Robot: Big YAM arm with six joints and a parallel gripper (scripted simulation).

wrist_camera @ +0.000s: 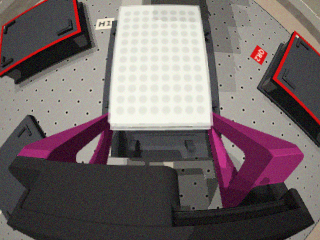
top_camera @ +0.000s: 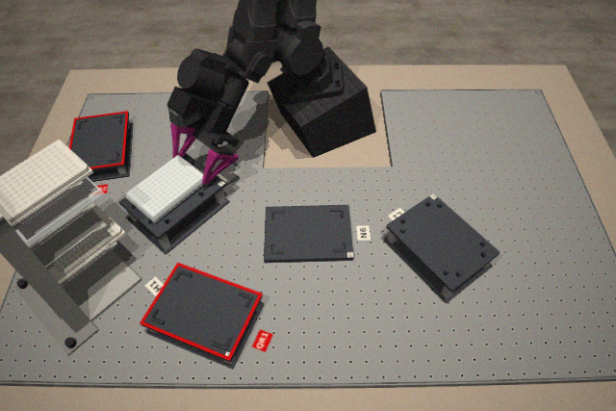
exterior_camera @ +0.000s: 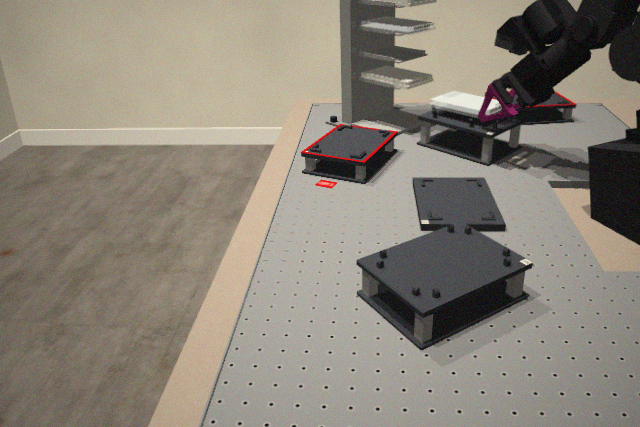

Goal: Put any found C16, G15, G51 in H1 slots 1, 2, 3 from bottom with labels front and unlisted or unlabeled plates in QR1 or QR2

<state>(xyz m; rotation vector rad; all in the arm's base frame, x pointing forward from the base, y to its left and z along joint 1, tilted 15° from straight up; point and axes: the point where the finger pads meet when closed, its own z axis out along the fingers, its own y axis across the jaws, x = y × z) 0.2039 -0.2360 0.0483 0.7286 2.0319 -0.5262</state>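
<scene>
Right now the regrip nest is 4 cm to the right of my hand, 4 cm ahead of it and 3 cm below it. From my hand the other things lie so: flat nest N6: 22 cm to the left, 10 cm ahead, 8 cm below; then plate labelled G51: 18 cm ahead, 16 cm to the right, 13 cm above; then quarantine nest QR2: 23 cm to the right, 12 cm behind, 5 cm below.
</scene>
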